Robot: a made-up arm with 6 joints. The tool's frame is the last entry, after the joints.
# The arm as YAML. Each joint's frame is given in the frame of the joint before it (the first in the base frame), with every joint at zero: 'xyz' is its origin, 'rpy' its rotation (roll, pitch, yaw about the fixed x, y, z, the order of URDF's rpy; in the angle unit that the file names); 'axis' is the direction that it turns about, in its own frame. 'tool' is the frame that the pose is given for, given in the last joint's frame.
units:
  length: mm
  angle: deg
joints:
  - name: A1
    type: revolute
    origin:
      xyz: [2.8, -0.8, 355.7]
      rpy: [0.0, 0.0, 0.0]
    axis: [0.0, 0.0, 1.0]
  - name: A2
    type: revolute
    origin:
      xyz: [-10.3, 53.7, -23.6]
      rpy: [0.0, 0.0, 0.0]
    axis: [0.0, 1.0, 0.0]
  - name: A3
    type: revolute
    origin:
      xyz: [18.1, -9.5, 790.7]
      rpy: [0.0, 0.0, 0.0]
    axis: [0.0, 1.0, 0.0]
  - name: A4
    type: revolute
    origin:
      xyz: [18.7, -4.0, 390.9]
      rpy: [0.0, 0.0, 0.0]
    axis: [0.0, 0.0, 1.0]
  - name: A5
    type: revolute
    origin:
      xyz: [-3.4, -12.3, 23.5]
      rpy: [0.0, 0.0, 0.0]
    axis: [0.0, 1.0, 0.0]
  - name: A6
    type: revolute
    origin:
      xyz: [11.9, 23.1, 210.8]
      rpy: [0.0, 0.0, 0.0]
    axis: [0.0, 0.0, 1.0]
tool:
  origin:
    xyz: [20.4, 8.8, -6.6]
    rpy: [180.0, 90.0, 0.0]
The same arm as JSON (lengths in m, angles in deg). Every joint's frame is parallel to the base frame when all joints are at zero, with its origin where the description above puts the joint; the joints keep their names.
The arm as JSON. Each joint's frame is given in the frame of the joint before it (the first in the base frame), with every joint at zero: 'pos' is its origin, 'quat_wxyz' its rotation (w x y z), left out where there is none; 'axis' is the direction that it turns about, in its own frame. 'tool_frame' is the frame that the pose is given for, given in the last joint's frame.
{"length_unit": "m", "angle_unit": "deg", "joints": [
  {"joint": "A1", "pos": [0.0028, -0.0008, 0.3557], "axis": "+z"},
  {"joint": "A2", "pos": [-0.0103, 0.0537, -0.0236], "axis": "+y"},
  {"joint": "A3", "pos": [0.0181, -0.0095, 0.7907], "axis": "+y"},
  {"joint": "A4", "pos": [0.0187, -0.004, 0.3909], "axis": "+z"},
  {"joint": "A5", "pos": [-0.0034, -0.0123, 0.0235], "axis": "+y"},
  {"joint": "A6", "pos": [0.0119, 0.0231, 0.2108], "axis": "+z"}
], "tool_frame": {"pos": [0.0204, 0.0088, -0.0066], "quat_wxyz": [0.0, 0.707107, 0.0, -0.707107]}}

